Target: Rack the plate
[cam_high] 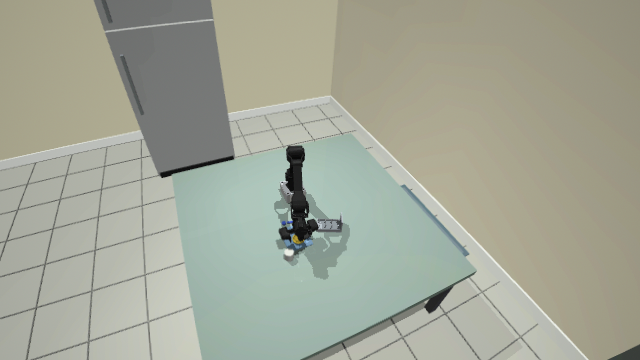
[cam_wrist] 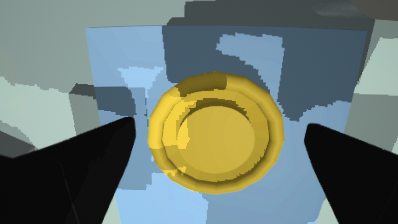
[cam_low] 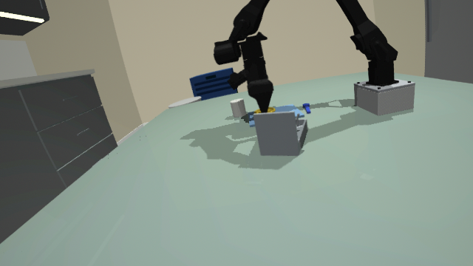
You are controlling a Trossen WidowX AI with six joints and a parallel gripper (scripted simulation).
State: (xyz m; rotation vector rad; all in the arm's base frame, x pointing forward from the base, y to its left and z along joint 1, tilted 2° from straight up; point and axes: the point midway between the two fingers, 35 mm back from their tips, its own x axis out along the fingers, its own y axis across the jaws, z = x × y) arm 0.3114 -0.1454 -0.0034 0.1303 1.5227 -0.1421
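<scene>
The grey dish rack is 19 cm to the left of my gripper tip and 1 cm above it. From my gripper tip the other things lie so: small blue utensil (13 cm behind, 1 cm to the left, 1 cm below); then white cup (6 cm ahead, 9 cm to the right, 1 cm above); then yellow plate (right at my gripper tip).
</scene>
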